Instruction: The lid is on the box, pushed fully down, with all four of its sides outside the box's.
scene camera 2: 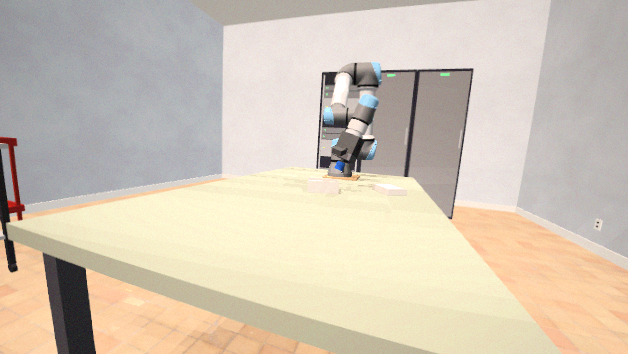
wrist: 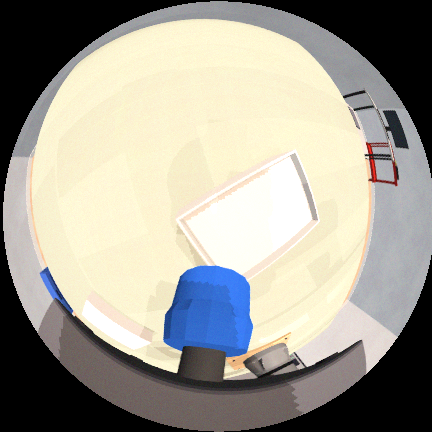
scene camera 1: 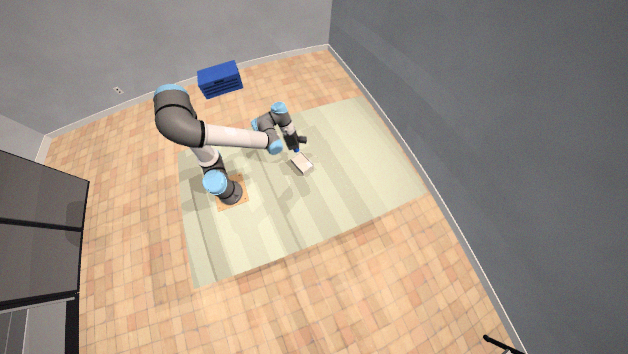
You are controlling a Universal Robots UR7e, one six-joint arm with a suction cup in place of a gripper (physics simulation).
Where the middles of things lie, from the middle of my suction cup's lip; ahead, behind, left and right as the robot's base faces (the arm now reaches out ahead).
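Labels:
The white lid (wrist: 108,320) is 16 cm behind my suction cup, 18 cm to the left of it and 10 cm below it. As for the white box (wrist: 247,222), I see it 2 cm ahead of the suction cup, 6 cm to the right and 9 cm below.

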